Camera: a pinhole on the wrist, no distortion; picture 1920 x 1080 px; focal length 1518.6 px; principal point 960.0 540.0 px. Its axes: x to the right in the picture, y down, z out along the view. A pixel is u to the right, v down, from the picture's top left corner.
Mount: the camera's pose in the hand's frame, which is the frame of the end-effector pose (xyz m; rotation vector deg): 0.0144 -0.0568 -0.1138 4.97 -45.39 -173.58
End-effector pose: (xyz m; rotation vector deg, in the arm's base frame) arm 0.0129 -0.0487 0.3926 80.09 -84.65 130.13
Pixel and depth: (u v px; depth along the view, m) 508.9 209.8 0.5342
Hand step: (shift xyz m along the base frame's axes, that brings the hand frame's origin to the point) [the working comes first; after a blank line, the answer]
In the camera's frame: -0.1587 -0.1162 0.5342

-0.0486 -0.4476 -0.0715
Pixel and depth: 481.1 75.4 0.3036
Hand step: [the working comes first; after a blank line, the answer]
In the camera's frame: -0.0957 -0.0929 0.3036

-0.0735 -0.2110 -0.0382
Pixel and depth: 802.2 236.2 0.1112
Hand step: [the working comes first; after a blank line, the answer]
In the camera's frame: -0.0116 -0.0222 0.1112

-0.0376 0.0043 -0.0003
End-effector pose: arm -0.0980 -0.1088 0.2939 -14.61 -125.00 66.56
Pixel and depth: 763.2 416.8 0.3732
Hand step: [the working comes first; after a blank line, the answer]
In the camera's frame: -0.0484 -0.0303 0.3732

-0.1751 -0.0247 -0.1829
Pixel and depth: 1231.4 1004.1 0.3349
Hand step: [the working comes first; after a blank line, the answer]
In the camera's frame: 0.0599 0.1023 0.3349

-0.0919 -0.1705 -0.1321
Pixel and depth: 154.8 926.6 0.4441
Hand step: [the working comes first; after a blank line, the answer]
In the camera's frame: -0.2355 0.1131 0.4441

-0.3932 -0.0892 -0.0888
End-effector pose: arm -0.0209 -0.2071 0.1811 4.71 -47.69 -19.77
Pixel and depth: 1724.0 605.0 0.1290
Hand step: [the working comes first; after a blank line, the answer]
In the camera's frame: 0.0649 0.0055 0.1290

-0.0342 0.0190 -0.0424
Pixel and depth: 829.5 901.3 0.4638
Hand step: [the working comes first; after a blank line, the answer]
In the camera's frame: -0.0399 0.1103 0.4638

-0.2177 0.0827 0.2680
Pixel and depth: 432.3 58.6 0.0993
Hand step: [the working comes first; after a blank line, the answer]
In the camera's frame: -0.0345 -0.0315 0.0993

0.0625 0.0018 0.0074
